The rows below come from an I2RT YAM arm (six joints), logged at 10 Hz.
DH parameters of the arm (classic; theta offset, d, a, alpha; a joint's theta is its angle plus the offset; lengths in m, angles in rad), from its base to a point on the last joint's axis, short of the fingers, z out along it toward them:
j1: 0 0.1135 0.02 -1.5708
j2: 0 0 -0.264 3.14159
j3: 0.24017 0 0.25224 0
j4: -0.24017 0 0.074 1.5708
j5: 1.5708 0 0 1.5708
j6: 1.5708 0.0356 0 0
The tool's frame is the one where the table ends.
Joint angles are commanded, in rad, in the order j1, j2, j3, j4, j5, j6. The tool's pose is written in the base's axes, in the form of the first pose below.
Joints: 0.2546, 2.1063, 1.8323, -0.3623, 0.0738, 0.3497
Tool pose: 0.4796, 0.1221, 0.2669, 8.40, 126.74, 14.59
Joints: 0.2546, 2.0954, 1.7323, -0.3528, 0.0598, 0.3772
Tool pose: 0.4701, 0.1201, 0.2392, 9.86, 131.35, 14.89
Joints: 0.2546, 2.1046, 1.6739, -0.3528, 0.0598, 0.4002
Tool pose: 0.4647, 0.1187, 0.2157, 11.54, 135.09, 14.27
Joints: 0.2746, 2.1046, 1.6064, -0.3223, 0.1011, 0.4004
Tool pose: 0.4561, 0.1248, 0.1964, 11.35, 136.75, 11.34
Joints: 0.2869, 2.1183, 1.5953, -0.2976, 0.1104, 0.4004
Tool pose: 0.4559, 0.1304, 0.1885, 10.76, 136.72, 11.06
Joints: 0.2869, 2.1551, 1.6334, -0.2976, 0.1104, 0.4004
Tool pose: 0.4640, 0.1328, 0.1837, 10.76, 136.65, 11.08
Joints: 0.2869, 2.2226, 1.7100, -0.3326, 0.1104, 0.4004
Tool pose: 0.4765, 0.1365, 0.1737, 10.75, 138.09, 10.51
